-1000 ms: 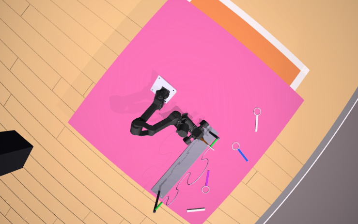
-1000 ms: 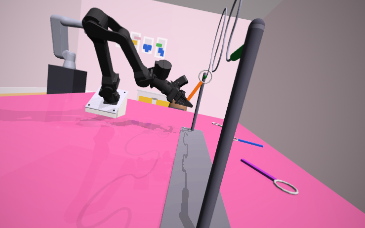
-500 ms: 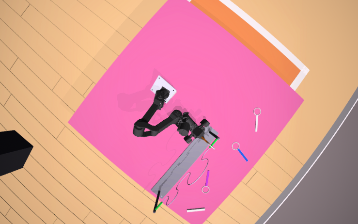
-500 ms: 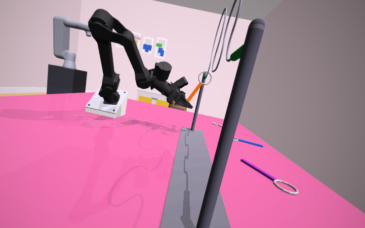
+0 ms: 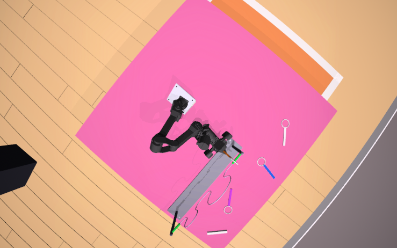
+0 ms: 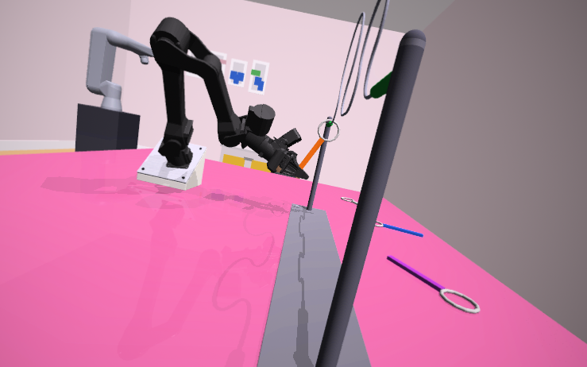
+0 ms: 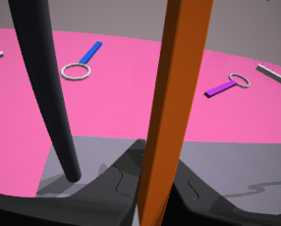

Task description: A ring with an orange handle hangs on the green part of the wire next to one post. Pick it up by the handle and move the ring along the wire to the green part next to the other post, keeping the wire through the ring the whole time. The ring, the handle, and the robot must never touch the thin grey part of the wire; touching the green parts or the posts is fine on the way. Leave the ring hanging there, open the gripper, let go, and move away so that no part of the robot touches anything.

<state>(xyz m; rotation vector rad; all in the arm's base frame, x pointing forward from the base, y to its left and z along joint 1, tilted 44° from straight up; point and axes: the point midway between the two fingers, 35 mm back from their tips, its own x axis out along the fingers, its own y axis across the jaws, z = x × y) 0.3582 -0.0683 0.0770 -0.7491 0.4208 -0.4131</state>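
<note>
Right now my gripper tip is 10 mm short of the orange-handled ring and 100 mm below it. From my gripper tip the other things lie so: purple-handled ring 240 mm ahead, 270 mm to the right, 110 mm below; then white bar 290 mm ahead, 490 mm to the right, 110 mm below.
</note>
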